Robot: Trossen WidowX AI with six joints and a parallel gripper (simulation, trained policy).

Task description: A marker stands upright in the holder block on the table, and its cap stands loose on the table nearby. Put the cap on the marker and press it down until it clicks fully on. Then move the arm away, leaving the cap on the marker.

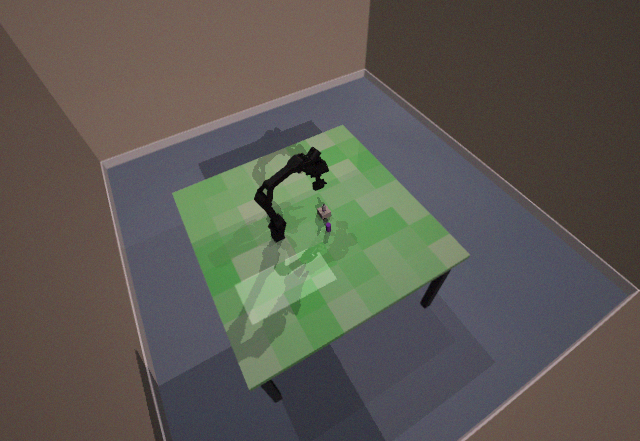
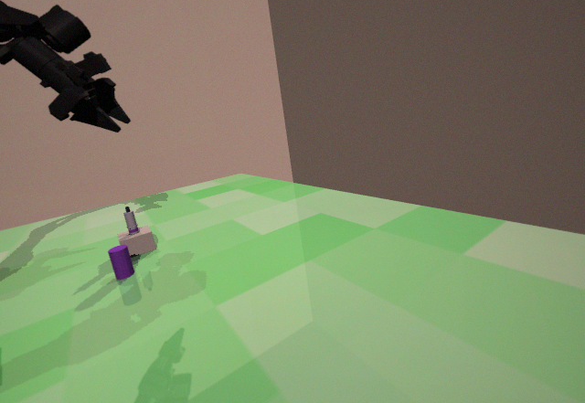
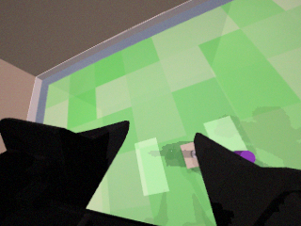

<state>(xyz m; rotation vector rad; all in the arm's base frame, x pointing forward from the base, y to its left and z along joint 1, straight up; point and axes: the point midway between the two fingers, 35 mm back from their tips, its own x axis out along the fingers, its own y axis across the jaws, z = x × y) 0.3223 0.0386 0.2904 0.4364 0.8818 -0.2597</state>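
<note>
My gripper tip is now 70 mm past the purple cap, 150 mm to the left of it and 240 mm above it. The rest, counted from my gripper tip: holder block (40 mm behind, 40 mm to the right, 240 mm below).
</note>
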